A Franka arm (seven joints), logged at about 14 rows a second.
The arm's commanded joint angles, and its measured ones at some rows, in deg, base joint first. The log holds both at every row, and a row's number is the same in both.
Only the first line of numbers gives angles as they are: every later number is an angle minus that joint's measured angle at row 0.
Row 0, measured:
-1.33, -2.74, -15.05, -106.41, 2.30, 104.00, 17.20
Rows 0 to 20, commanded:
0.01, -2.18, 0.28, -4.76, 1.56, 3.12, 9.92
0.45, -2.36, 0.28, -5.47, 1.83, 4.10, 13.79
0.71, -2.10, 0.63, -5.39, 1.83, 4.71, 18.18
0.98, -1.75, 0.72, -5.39, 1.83, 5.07, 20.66
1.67, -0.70, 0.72, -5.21, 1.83, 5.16, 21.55
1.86, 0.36, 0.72, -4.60, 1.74, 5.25, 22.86
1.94, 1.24, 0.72, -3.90, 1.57, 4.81, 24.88
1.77, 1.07, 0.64, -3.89, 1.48, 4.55, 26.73
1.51, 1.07, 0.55, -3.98, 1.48, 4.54, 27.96
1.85, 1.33, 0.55, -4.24, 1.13, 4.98, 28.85
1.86, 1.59, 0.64, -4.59, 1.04, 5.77, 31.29
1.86, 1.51, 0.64, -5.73, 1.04, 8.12, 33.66
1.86, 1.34, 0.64, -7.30, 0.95, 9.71, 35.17
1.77, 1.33, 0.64, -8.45, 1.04, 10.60, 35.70
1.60, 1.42, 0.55, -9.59, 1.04, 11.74, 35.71
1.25, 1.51, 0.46, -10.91, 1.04, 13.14, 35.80
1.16, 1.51, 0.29, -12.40, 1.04, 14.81, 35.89
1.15, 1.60, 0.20, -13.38, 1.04, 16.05, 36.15
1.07, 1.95, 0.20, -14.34, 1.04, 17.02, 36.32
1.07, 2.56, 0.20, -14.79, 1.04, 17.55, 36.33
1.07, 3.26, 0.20, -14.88, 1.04, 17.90, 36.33
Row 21, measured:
1.18, 2.72, 0.16, -13.67, 0.96, 15.86, 35.43
